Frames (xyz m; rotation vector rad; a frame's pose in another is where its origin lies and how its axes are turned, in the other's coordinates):
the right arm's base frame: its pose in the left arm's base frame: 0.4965 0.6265 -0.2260 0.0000 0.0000 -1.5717
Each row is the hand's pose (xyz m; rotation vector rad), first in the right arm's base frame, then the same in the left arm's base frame.
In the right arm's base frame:
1: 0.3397 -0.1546 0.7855 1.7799 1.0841 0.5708
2: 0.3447 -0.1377 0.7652 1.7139 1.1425 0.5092
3: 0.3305 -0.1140 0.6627 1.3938 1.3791 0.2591
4: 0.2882 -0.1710 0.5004 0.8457 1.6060 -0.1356
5: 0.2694 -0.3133 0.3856 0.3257 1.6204 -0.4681
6: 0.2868 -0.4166 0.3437 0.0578 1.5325 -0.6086
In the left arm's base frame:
1: 0.3416 0.2869 0.5595 2.0012 -0.4871 -0.4078
2: 0.3585 0.2819 0.5392 2.0151 -0.4041 -0.4784
3: 0.3822 0.2961 0.4367 2.0333 -0.0117 -0.7646
4: 0.3252 0.3385 0.2744 1.9097 0.5913 -1.2079
5: 0.1830 0.3574 0.1596 1.5979 1.0620 -1.6013
6: 0.0796 0.3401 0.1177 1.3375 1.2391 -1.7934

